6 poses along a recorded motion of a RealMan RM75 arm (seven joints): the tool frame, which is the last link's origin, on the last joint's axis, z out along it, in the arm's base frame.
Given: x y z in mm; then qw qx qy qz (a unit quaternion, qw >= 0).
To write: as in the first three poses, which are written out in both.
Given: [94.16 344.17 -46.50 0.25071 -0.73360 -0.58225 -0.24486]
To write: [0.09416 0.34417 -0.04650 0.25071 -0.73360 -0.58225 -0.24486]
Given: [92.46 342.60 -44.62 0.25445 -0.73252 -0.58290 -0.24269]
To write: [0.09246 0.34260 -0.04462 0.25445 -0.73252 -0.58290 -0.24269]
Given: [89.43 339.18 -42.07 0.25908 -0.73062 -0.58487 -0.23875]
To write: [0.08943 0.33918 -0.04207 0.25908 -0.73062 -0.58487 -0.23875]
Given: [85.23 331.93 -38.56 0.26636 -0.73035 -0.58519 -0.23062]
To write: [0.08523 0.33193 -0.03856 0.26636 -0.73035 -0.58519 -0.23062]
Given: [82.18 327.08 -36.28 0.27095 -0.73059 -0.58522 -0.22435]
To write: [0.08218 0.32708 -0.03628 0.27095 -0.73059 -0.58522 -0.22435]
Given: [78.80 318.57 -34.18 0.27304 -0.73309 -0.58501 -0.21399]
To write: [0.07880 0.31857 -0.03418 0.27304 -0.73309 -0.58501 -0.21399]
